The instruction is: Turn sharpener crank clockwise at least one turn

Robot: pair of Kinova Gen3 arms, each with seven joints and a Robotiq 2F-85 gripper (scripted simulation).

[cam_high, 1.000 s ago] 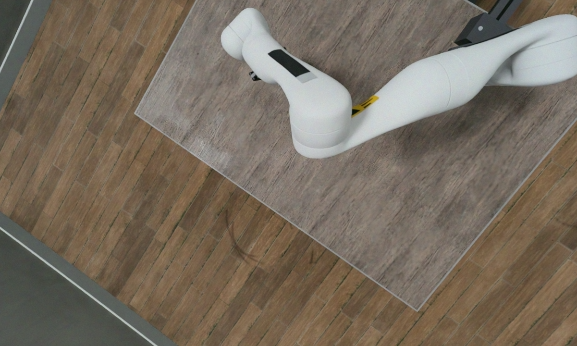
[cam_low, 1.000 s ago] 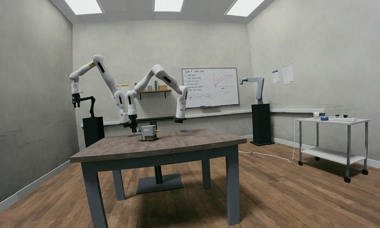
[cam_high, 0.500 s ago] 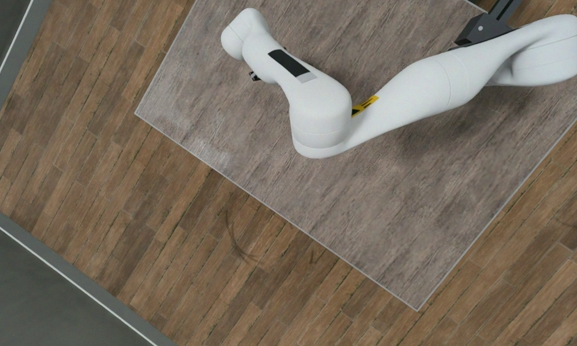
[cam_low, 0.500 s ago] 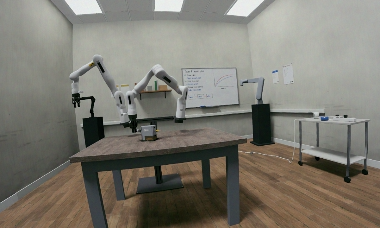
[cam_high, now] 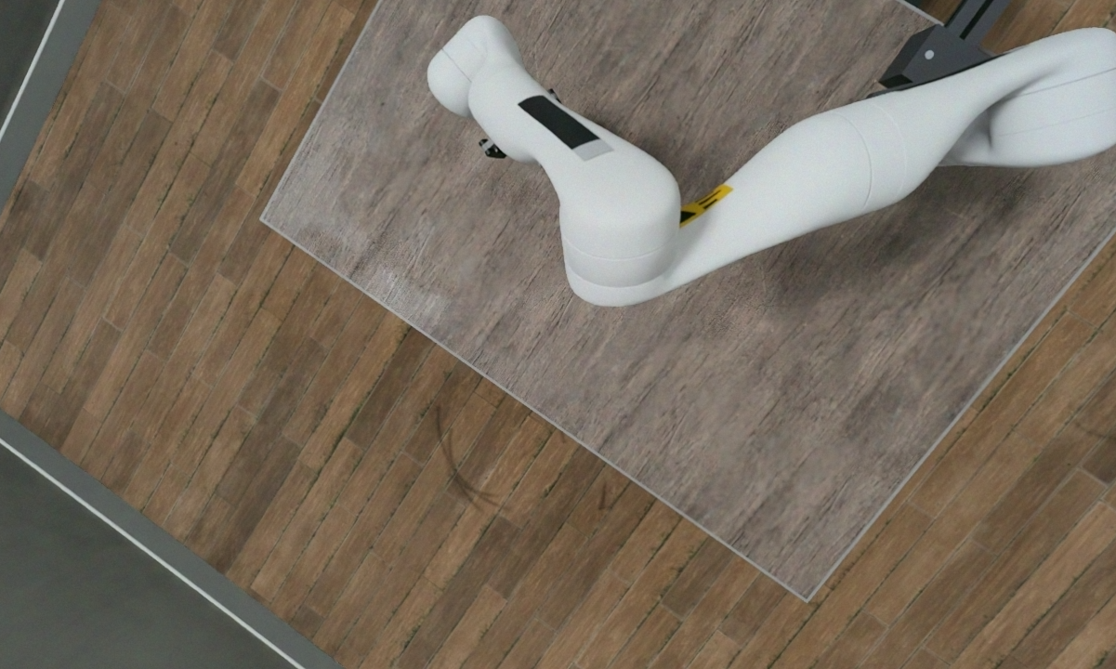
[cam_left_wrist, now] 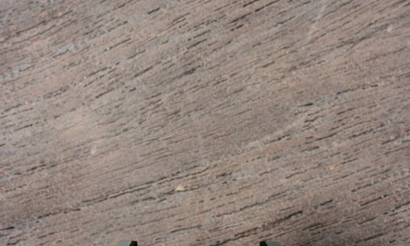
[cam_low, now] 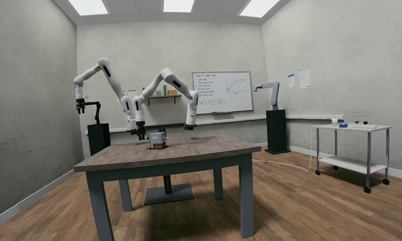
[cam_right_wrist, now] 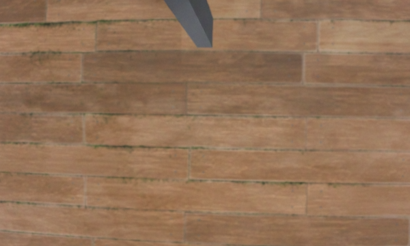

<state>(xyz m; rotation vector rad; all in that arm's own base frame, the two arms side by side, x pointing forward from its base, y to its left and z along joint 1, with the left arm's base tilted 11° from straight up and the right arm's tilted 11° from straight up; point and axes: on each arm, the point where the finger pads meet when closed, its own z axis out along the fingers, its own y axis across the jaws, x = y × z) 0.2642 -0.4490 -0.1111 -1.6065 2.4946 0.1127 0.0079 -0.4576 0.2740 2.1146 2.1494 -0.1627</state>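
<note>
The black crank knob lies 20 mm to the left of my left hand.
</note>
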